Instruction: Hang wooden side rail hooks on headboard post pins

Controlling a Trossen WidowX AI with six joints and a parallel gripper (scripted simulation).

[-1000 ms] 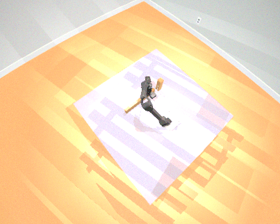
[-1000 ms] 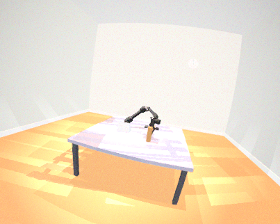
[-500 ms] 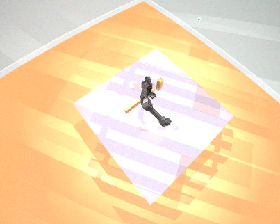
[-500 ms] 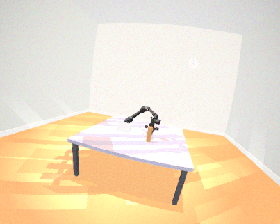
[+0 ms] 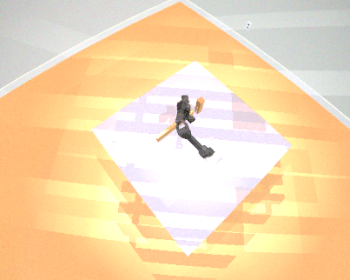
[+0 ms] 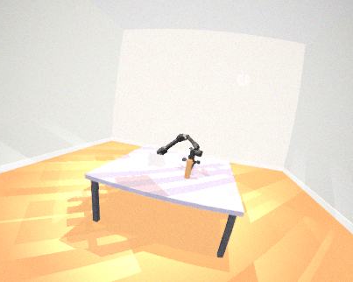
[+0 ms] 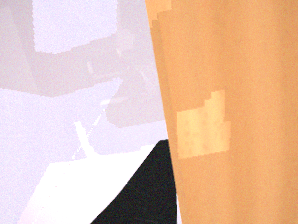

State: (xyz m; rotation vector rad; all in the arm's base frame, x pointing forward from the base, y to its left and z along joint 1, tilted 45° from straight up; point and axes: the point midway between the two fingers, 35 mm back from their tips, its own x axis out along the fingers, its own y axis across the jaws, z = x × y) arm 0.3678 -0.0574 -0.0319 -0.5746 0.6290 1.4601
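The wooden headboard post lies 10 mm behind my gripper tip, 160 mm to the right of it and 40 mm above it.
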